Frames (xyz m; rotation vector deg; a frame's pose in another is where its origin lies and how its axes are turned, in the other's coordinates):
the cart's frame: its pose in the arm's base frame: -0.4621 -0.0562 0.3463 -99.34 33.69 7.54
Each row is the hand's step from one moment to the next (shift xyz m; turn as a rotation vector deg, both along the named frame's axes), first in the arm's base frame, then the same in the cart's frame.
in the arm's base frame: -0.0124 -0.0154 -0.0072 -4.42 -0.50 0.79
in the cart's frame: -0.0031 0.0140 -0.0154 -3.97 1.36 -1.66
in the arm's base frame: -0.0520 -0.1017 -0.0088 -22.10 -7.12 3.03
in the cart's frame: -0.0097 0.0447 -0.1051 -18.07 8.23 -12.42
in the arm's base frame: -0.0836 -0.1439 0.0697 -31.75 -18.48 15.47
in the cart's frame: -0.0548 -0.0048 -0.1719 -27.76 3.11 -28.43
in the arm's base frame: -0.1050 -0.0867 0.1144 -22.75 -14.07 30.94
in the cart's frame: -0.1088 -0.0422 -0.1342 -27.47 -15.19 -26.22
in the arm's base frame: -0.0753 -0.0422 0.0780 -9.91 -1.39 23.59
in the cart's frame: -0.0827 -0.0293 -0.0764 -17.44 -16.17 -9.54
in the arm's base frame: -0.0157 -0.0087 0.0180 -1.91 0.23 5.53
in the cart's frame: -0.0179 -0.0077 -0.0163 -3.90 -4.05 -1.62
